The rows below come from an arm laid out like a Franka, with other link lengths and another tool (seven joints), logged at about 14 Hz.
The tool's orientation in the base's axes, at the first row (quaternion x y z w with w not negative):
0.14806 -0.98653 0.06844 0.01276
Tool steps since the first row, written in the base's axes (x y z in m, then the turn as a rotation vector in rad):
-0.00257 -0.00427 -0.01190 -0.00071 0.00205 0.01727
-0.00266 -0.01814 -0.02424 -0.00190 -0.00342 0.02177
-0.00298 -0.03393 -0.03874 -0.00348 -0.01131 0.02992
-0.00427 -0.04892 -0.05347 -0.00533 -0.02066 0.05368
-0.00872 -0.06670 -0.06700 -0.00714 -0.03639 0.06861
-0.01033 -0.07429 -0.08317 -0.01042 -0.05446 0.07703
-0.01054 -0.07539 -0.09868 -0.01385 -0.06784 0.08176
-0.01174 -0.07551 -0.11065 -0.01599 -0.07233 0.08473
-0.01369 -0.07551 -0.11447 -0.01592 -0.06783 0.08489
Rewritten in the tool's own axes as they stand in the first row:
0.00316 -0.00173 0.01239 0.00087 -0.00012 -0.01738
0.00671 -0.01321 0.02654 0.00380 -0.00554 -0.02107
0.01094 -0.02616 0.04309 0.00797 -0.01361 -0.02804
0.01586 -0.03804 0.05976 0.01353 -0.02504 -0.05027
0.02466 -0.05179 0.07565 0.02051 -0.04136 -0.06286
0.02767 -0.05638 0.09273 0.02927 -0.05861 -0.06867
0.02748 -0.05533 0.10824 0.03665 -0.07089 -0.07148
0.02812 -0.05352 0.12012 0.04014 -0.07490 -0.07379
0.02981 -0.05244 0.12391 0.03877 -0.07068 -0.07457

